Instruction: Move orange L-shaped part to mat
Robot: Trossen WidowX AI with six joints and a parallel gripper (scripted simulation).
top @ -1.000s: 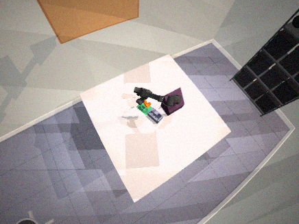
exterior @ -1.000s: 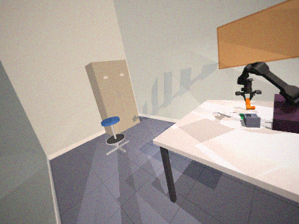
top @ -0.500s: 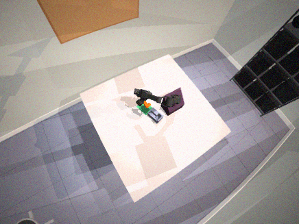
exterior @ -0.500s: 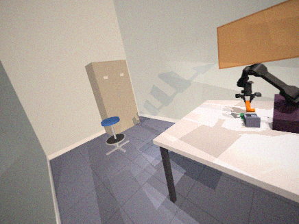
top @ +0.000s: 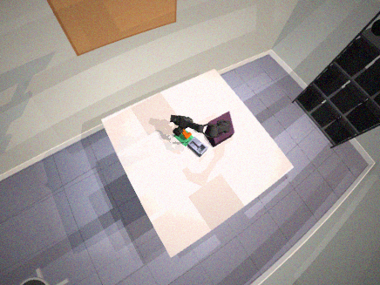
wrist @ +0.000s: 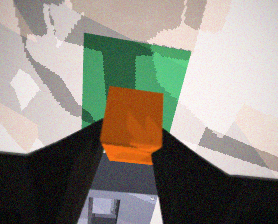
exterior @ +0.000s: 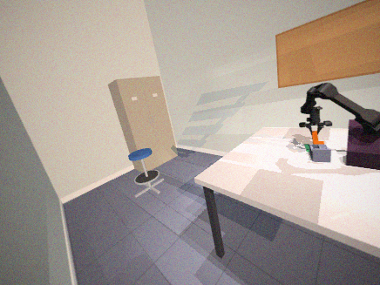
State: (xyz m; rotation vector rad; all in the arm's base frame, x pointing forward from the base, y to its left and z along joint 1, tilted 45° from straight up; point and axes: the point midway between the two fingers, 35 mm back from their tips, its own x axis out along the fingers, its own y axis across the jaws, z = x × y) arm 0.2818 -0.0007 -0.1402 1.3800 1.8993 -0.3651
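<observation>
My gripper tip is 3 cm past the orange l-shaped part, 2 cm to the right of it and 3 cm above it. From my gripper tip the other things lie so: green mat 1 cm behind, 2 cm to the left, 11 cm below.
</observation>
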